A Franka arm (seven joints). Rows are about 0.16 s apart.
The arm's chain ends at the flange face. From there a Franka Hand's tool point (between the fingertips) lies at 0.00 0.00 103.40 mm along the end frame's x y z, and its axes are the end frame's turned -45 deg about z.
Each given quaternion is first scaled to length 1.
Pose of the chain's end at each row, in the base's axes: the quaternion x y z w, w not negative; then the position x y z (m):
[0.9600 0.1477 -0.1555 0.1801 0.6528 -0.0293 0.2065]
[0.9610 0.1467 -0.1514 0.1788 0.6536 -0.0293 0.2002]
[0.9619 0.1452 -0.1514 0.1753 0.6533 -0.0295 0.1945]
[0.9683 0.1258 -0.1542 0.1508 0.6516 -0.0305 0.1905]
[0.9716 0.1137 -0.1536 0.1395 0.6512 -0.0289 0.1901]
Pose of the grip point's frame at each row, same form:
[0.8304 0.5038 -0.2126 0.1069 0.6274 -0.0698 0.1148]
[0.8317 0.5033 -0.2083 0.1073 0.6289 -0.0694 0.1082]
[0.8331 0.5023 -0.2070 0.1040 0.6284 -0.0689 0.1022]
[0.8465 0.4868 -0.2002 0.0803 0.6246 -0.0647 0.0967]
[0.8541 0.4769 -0.1953 0.0701 0.6236 -0.0605 0.0956]

